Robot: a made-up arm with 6 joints.
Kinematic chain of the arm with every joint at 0, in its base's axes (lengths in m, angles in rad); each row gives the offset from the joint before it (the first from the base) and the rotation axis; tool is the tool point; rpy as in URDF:
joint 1: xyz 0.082 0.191 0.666 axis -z
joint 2: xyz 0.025 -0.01 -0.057 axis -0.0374 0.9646 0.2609
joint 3: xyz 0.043 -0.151 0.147 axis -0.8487 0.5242 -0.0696
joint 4: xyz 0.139 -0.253 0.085 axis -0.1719 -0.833 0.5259
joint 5: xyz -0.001 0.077 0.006 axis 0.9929 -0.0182 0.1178
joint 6: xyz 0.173 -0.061 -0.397 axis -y
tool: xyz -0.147 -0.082 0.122 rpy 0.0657 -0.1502 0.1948
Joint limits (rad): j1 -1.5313..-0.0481 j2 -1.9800..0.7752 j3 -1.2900..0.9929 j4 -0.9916..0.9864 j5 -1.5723..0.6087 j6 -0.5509..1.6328
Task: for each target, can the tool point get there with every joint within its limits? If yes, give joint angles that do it. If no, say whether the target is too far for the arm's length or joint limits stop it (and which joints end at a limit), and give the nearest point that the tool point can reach.
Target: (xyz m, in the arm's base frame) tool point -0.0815 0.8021 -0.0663
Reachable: no: joint limits stop it (at a limit: joint 1, joint 2, joint 3, joint 6) | nearest point 0.0748 0.6918 0.1353 | short by 0.278 m
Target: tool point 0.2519 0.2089 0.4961
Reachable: yes | joints -0.2112 -0.6629 -0.6786 -0.8333 0.2919 1.3718
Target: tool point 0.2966 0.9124 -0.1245
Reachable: no: joint limits stop it (at a limit: joint 1, joint 2, joint 3, joint 6) | nearest point 0.3245 0.7739 0.0770 | short by 0.246 m
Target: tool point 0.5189 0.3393 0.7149
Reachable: yes | joints -1.3965 -1.5316 -0.6862 -0.2054 -0.1575 0.8187
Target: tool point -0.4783 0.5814 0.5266
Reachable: no: joint limits stop it (at a limit: joint 1, joint 2, joint 3, joint 5, joint 6) | nearest point -0.1627 0.5236 0.4820 | short by 0.324 m
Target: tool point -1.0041 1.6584 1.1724
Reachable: no: too far | nearest point 0.0276 0.8346 0.7412 | short by 1.389 m
